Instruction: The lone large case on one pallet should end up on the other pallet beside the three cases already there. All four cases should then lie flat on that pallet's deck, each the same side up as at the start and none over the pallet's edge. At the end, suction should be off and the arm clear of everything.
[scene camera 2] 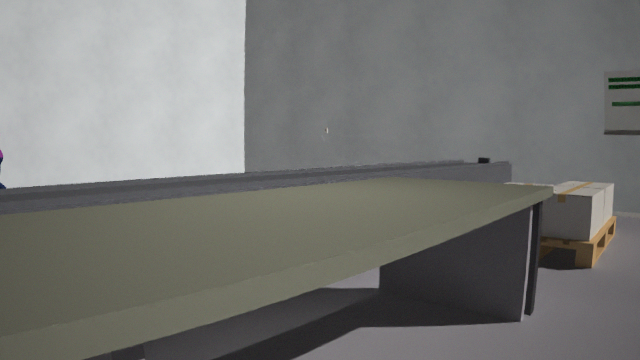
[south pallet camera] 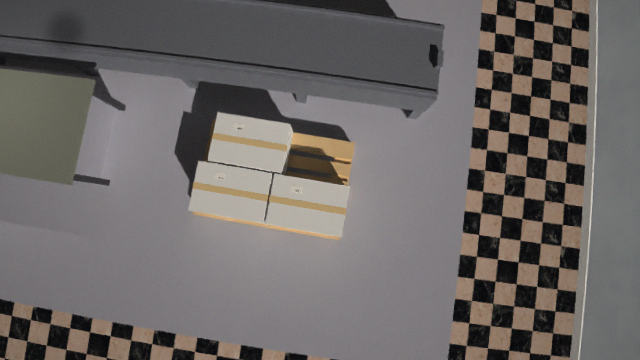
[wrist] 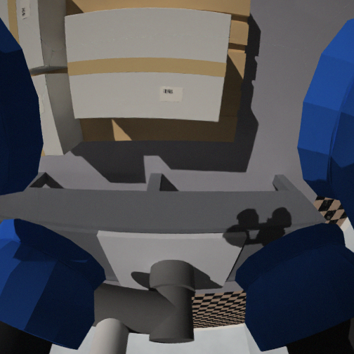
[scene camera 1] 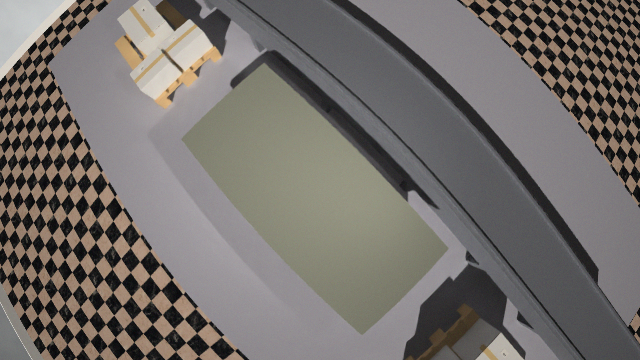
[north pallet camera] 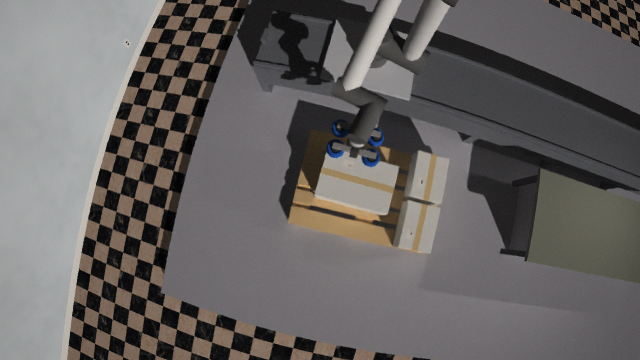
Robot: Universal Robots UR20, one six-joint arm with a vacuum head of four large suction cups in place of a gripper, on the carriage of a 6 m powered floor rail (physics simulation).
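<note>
The lone large white case (north pallet camera: pixel 355 196) (wrist: pixel 125 95) with a tan tape band lies flat on the north pallet (north pallet camera: pixel 350 231) (wrist: pixel 170 132). My suction head (north pallet camera: pixel 355 143) hangs above that pallet in the north pallet view, its cups overlapping the case's rail-side edge; the wrist view shows a gap below the cups, and they hold no case. Three large cases (south pallet camera: pixel 252 130) (south pallet camera: pixel 227 201) (south pallet camera: pixel 306 212) lie flat on the south pallet (south pallet camera: pixel 322 145) (scene camera 1: pixel 129 51) (scene camera 2: pixel 592 250). Its deck is bare at the rail-side corner, at the right in the south pallet view.
Two smaller cases (north pallet camera: pixel 427 177) (north pallet camera: pixel 417 227) stand on the north pallet, beside the large case, on the table side. A green-topped table (scene camera 1: pixel 320 200) (scene camera 2: pixel 250 240) (north pallet camera: pixel 585 230) (south pallet camera: pixel 40 125) stands between the pallets. The floor rail (scene camera 1: pixel 425 125) (south pallet camera: pixel 250 50) runs behind them.
</note>
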